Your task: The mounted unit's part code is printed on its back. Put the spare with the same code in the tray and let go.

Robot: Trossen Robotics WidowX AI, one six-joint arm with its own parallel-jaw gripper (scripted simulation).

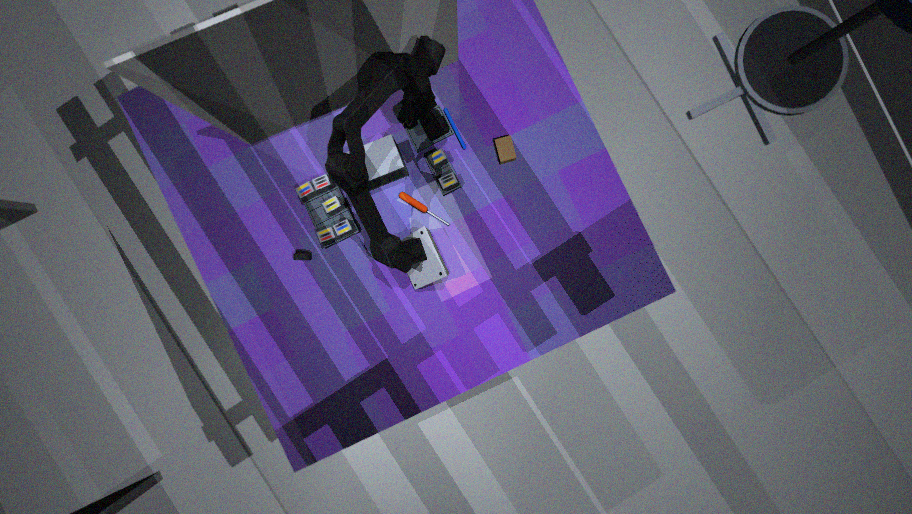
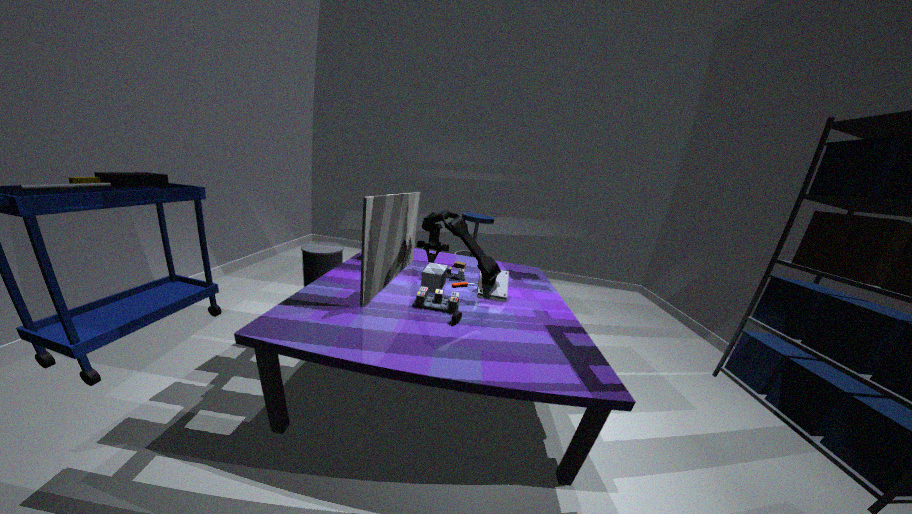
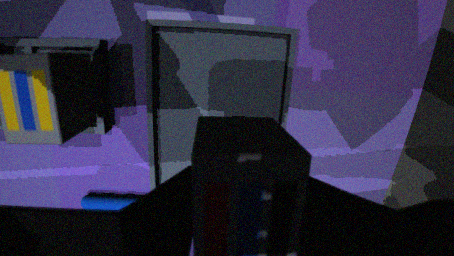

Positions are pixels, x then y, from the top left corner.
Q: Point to a grey mounted unit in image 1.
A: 384,162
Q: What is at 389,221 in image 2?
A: A tall grey panel.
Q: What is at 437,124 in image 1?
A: The gripper.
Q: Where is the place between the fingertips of the gripper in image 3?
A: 236,175
